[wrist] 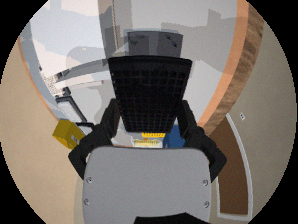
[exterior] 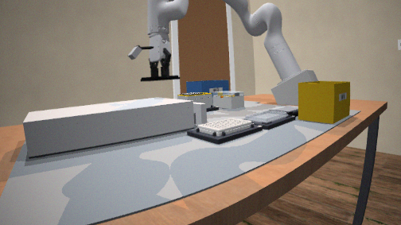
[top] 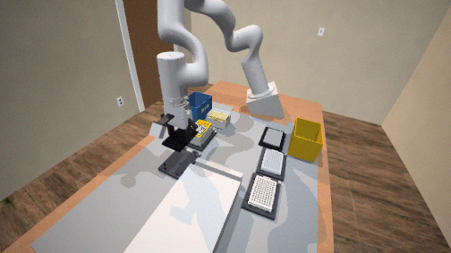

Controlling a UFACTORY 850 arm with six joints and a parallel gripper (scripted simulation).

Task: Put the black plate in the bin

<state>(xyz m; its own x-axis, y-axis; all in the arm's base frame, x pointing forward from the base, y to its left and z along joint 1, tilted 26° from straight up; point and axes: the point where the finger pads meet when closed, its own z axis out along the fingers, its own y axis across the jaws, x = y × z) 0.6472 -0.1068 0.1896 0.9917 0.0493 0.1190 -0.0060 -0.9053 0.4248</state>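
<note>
Right now my hand is 350 mm past the yellow waste bin W1, 500 mm to the right of it and 120 mm above it. The rest, counted from my hand: yellow-topped tip box: 180 mm behind, 20 mm to the right, 100 mm below; then black plate: 10 mm below; then dark work nest N2: 10 mm ahead, 10 mm to the right, 150 mm below.
</note>
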